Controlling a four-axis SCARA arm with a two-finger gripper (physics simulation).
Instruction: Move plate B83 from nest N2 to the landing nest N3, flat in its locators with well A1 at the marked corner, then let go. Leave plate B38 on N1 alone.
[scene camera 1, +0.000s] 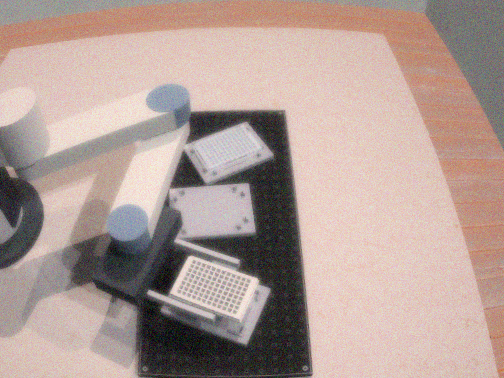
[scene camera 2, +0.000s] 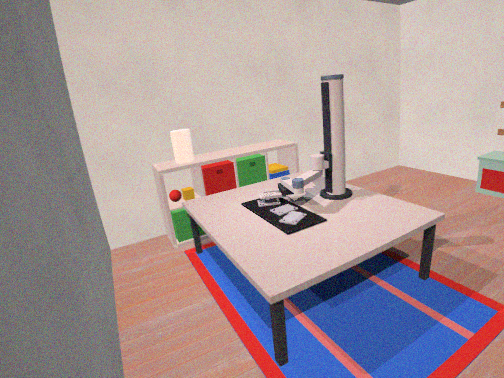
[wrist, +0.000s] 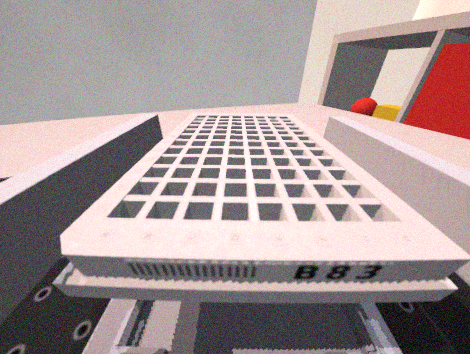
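Observation:
Plate B83 (scene camera 1: 215, 285) (wrist: 235, 245), white with a grid of square wells, is level between the two long fingers of my gripper (scene camera 1: 227, 290) (wrist: 243, 131), which is shut on it. The plate is raised above nest N2 (scene camera 1: 256, 315), the grey nest at the lower end of the board; a gap shows under it in the wrist view. The landing nest N3 (scene camera 1: 212, 210) (scene camera 2: 284, 209) is bare, with small dark locators near its corners. Plate B38 (scene camera 1: 227, 147) lies on nest N1 (scene camera 1: 215, 175) at the far end. The A1 corner mark cannot be made out.
The nests are on a black perforated board (scene camera 1: 280, 200) on the pale table (scene camera 1: 370, 200) (scene camera 2: 350, 240). The arm (scene camera 1: 105, 130) reaches in from the left in scene camera 1. Its tall column (scene camera 2: 338, 135) stands behind the board. A shelf unit (scene camera 2: 225, 155) stands beyond the table.

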